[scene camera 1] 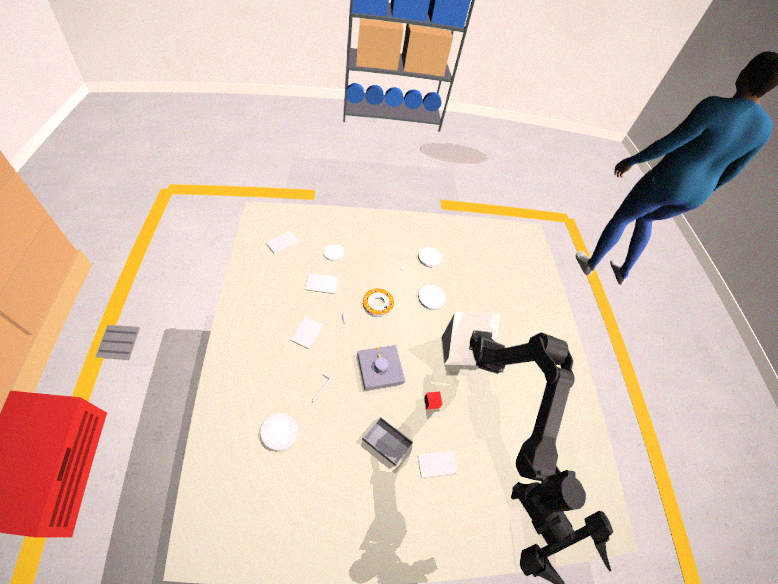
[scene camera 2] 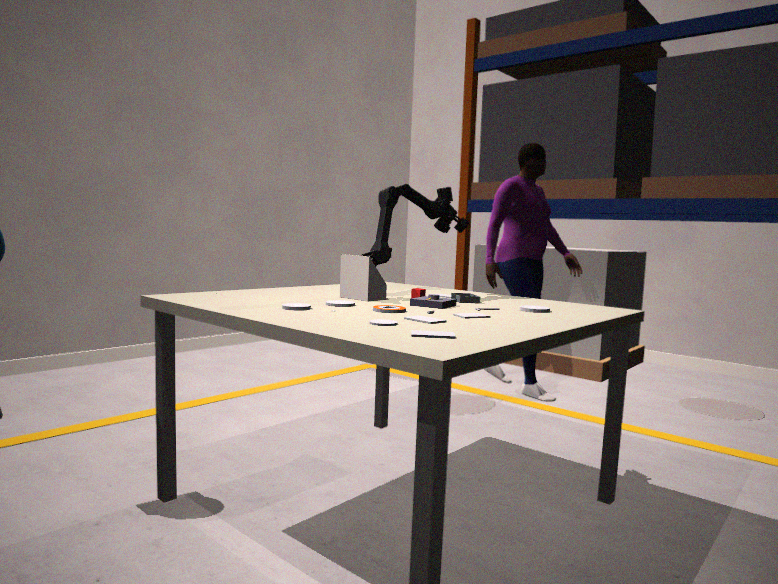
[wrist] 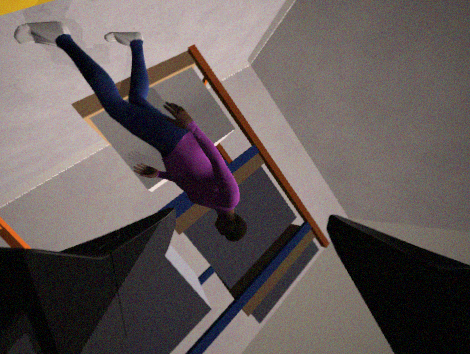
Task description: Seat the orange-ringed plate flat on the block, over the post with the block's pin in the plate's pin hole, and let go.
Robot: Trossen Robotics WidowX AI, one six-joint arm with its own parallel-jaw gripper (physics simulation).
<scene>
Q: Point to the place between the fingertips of my gripper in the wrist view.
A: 252, 218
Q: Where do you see a grey tray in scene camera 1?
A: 383, 437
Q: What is my gripper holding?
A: Nothing.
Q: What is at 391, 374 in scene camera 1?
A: A grey block.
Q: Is my gripper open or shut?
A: Open.
</scene>
